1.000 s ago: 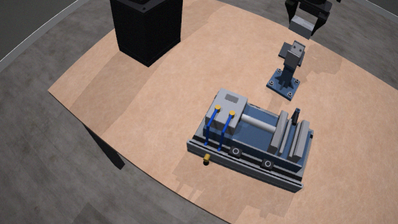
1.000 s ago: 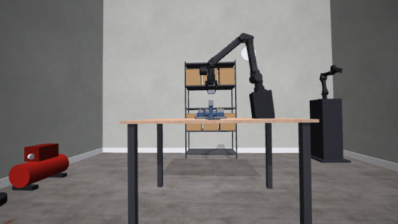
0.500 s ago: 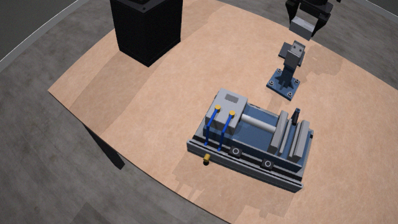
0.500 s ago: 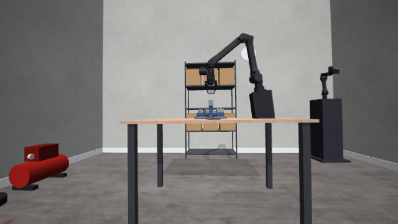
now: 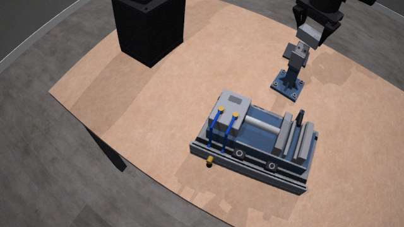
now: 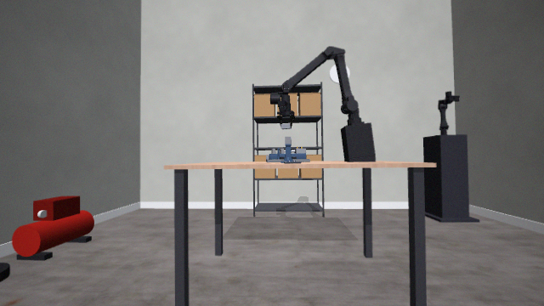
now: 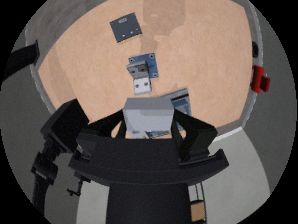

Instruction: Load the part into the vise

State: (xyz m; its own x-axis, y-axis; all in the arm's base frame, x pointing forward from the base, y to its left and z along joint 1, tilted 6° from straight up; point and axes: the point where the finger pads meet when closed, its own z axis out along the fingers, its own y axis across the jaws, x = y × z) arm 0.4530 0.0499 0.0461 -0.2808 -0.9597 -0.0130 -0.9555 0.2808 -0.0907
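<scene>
Right now the fixed jaw is 90 mm ahead of my hand, 180 mm to the right of it and 160 mm below it. Also, from my hand: moving jaw: 30 mm ahead, 190 mm to the right, 160 mm below; grey part: 10 mm below; work stop: 50 mm ahead, 140 mm to the right, 140 mm below.
</scene>
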